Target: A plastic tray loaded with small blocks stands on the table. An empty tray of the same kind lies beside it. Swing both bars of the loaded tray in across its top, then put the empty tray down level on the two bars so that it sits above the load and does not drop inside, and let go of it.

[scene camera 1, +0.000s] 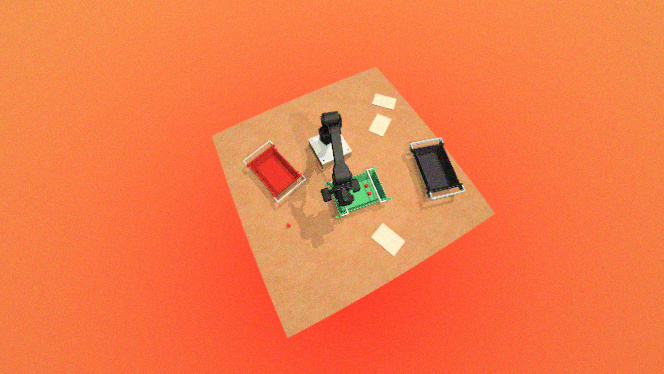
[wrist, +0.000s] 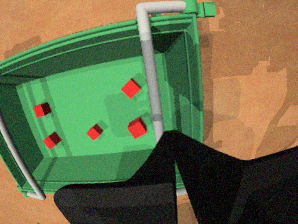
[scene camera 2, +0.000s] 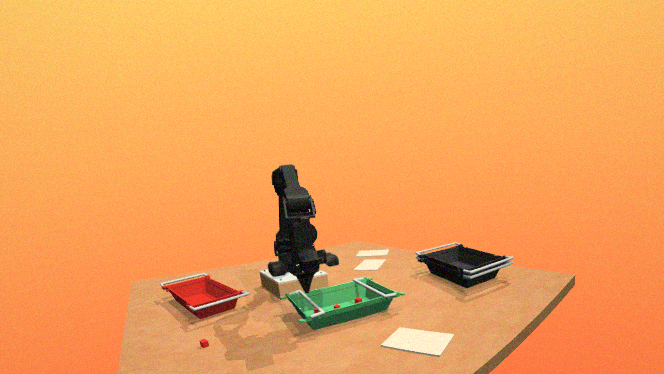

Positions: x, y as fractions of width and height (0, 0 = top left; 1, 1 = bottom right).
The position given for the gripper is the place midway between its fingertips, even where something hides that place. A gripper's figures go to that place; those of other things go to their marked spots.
Scene:
The gripper (scene camera 2: 0.46, 0.78) is 94 cm from the lens. A red tray (scene camera 2: 0.31, 0.80): 126 cm from the lens.

